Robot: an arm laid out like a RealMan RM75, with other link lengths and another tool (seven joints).
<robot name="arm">
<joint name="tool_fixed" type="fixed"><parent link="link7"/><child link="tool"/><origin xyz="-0.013 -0.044 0.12" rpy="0 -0.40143 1.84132"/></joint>
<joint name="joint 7" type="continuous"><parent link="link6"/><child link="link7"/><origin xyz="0 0 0.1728" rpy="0 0 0"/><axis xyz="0 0 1"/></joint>
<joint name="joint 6" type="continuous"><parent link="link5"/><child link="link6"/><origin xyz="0 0 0" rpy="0 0 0"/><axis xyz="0 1 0"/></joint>
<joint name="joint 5" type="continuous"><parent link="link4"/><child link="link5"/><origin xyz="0 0 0.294" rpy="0 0 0"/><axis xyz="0 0 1"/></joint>
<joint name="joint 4" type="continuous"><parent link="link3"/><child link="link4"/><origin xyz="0 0 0" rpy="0 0 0"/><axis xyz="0 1 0"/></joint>
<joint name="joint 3" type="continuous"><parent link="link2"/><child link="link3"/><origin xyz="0 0 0.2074" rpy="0 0 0"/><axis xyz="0 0 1"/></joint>
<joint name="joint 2" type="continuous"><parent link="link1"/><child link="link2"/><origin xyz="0 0 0" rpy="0 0 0"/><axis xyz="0 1 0"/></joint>
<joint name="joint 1" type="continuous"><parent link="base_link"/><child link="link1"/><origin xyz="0 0 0.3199" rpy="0 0 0"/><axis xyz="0 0 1"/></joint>
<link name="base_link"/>
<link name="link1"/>
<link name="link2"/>
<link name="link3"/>
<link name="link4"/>
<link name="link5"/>
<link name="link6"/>
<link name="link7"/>
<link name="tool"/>
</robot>
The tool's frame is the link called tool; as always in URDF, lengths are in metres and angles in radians. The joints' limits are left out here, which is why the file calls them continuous.
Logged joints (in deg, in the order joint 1, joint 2, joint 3, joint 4, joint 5, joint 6, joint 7), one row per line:
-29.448 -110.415 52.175 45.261 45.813 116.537 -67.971
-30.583 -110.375 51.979 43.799 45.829 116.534 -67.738
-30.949 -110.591 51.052 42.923 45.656 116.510 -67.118
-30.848 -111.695 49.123 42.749 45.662 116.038 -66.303
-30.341 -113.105 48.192 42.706 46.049 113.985 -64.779
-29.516 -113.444 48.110 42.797 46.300 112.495 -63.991
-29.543 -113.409 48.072 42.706 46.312 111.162 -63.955
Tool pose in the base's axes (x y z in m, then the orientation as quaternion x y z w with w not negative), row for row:
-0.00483 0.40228 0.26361 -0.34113 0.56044 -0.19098 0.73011
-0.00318 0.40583 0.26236 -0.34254 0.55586 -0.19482 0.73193
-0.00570 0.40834 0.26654 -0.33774 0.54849 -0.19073 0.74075
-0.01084 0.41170 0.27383 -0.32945 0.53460 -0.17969 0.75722
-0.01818 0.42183 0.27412 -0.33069 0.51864 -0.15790 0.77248
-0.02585 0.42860 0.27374 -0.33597 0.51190 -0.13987 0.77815
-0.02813 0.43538 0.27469 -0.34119 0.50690 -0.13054 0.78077
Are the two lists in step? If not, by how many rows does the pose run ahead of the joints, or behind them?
They are in step.
